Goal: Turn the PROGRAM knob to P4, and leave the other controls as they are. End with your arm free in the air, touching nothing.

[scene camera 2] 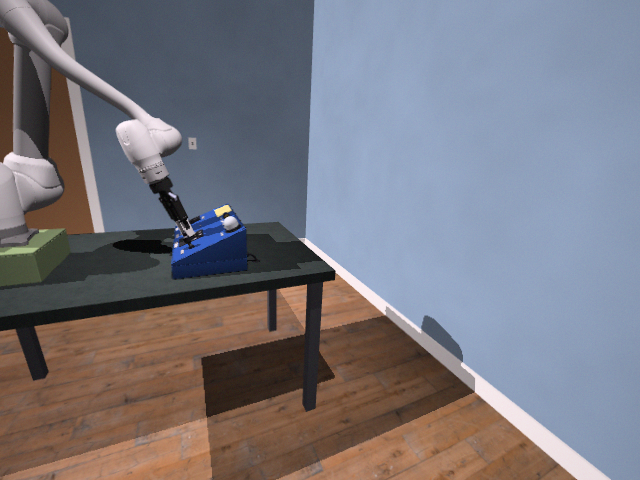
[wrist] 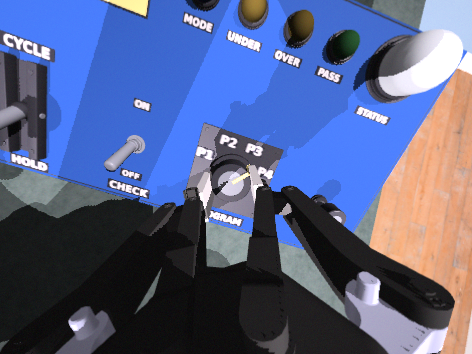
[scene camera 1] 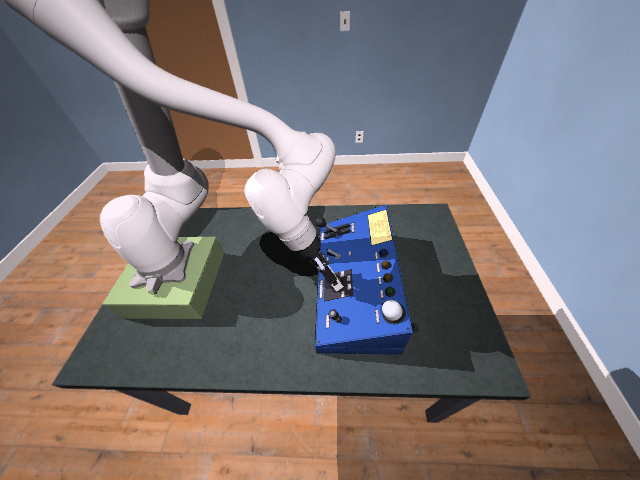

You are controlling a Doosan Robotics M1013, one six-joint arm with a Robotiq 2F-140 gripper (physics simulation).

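Where they show: gripper, fingertip midpoint: [scene camera 2: 189,234] [wrist: 231,179] [scene camera 1: 336,282]; arm's base at its link origin: [scene camera 2: 0,241] [scene camera 1: 164,263].
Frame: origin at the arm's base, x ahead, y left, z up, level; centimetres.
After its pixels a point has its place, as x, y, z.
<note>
The blue control panel [scene camera 1: 359,330] {63.6, -34.3, 0.8} [scene camera 2: 222,253] {67.4, -37.6, -2.6} [wrist: 165,65] {70.3, -8.3, 1.9} stands on the table. In the wrist view the round PROGRAM knob [wrist: 231,187] {58.7, -17.2, 1.3} sits on its dark plate [wrist: 235,209] {56.0, -18.6, -3.1}, with labels P1 to P4 around it. Its yellow pointer line [wrist: 241,178] {59.8, -18.1, 1.8} points right and slightly up, closer to the P4 label [wrist: 265,173] {61.1, -21.3, -0.8} than to P3; its outer end is close to the right fingertip. My gripper [scene camera 1: 337,285] {59.7, -17.2, -0.2} [scene camera 2: 190,232] {59.7, -17.2, -0.2} [wrist: 231,179] {59.7, -17.2, -0.2} is shut on the knob, one fingertip on each side. The knob's lower sides are hidden by the fingers.
The CHECK toggle [scene camera 1: 333,253] {60.6, -5.6, 0.6} [wrist: 124,152] {60.7, -5.5, 0.9} tilts towards OFF. A small black control [scene camera 1: 334,315] {57.2, -29.8, 2.8} [wrist: 332,212] {57.6, -28.2, 2.9} stands near the gripper's right finger linkage in the wrist view. The CYCLE lever [wrist: 12,115] {62.7, 6.1, 0.2}, the indicator lamps and the white STATUS dome [scene camera 1: 391,310] {71.7, -33.5, 9.1} [scene camera 2: 230,223] {71.7, -34.5, 7.5} [wrist: 420,62] {71.2, -30.6, 8.5} are also on the panel.
</note>
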